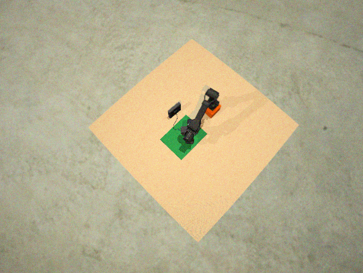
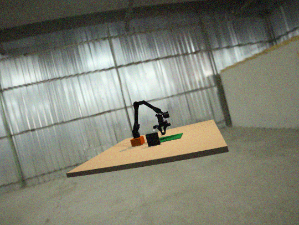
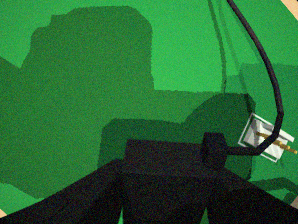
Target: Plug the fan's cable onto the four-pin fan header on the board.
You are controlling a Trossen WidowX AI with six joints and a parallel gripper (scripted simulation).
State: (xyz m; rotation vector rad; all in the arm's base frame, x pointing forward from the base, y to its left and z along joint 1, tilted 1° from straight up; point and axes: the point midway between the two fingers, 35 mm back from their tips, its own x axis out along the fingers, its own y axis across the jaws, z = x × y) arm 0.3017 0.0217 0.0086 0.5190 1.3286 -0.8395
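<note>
The green board is 7 cm below my gripper tip, 3 cm ahead of it and 2 cm to the right of it. The rest, counted from my gripper tip: white four-pin fan header (6 cm below, 6 cm behind, 5 cm to the right); black fan (21 cm to the right, 7 cm behind); black plug (1 cm to the left, 1 cm behind).
</note>
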